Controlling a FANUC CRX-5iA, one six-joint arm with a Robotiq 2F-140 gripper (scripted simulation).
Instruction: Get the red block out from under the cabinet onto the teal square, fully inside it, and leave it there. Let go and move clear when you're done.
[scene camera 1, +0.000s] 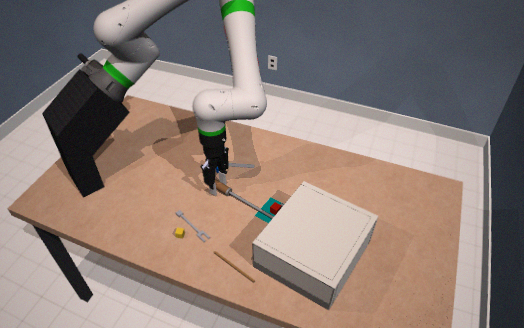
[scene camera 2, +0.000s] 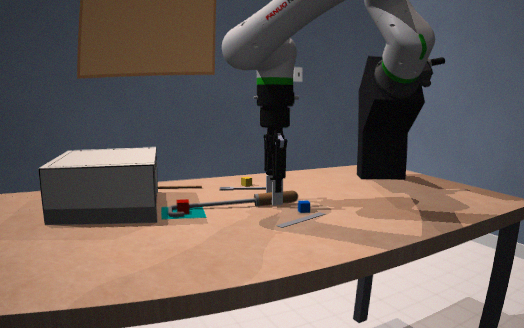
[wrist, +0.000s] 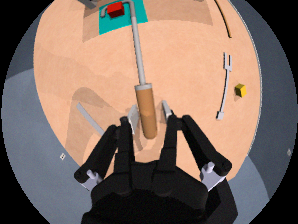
Scene:
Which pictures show my gripper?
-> Scene camera 1, scene camera 2 and the wrist view: all of them.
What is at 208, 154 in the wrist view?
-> My gripper.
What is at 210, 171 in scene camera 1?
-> My gripper.

